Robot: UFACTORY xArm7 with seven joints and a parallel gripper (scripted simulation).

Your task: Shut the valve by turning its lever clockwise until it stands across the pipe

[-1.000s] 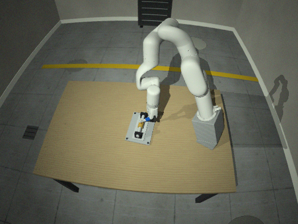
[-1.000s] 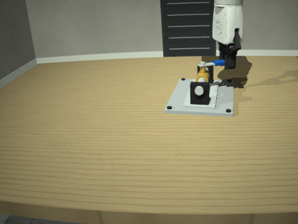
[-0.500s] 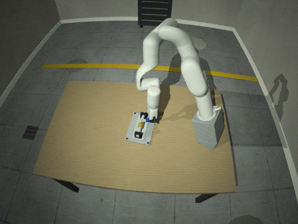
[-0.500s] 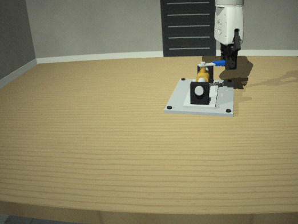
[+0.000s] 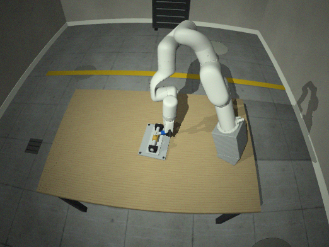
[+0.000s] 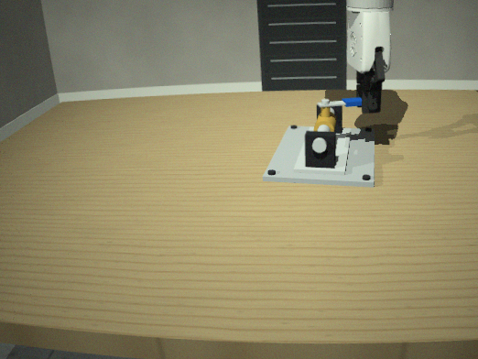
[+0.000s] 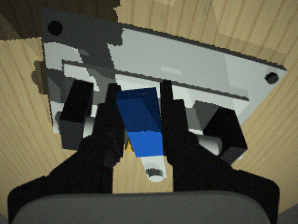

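Right now my hand is 4 cm short of the blue lever.
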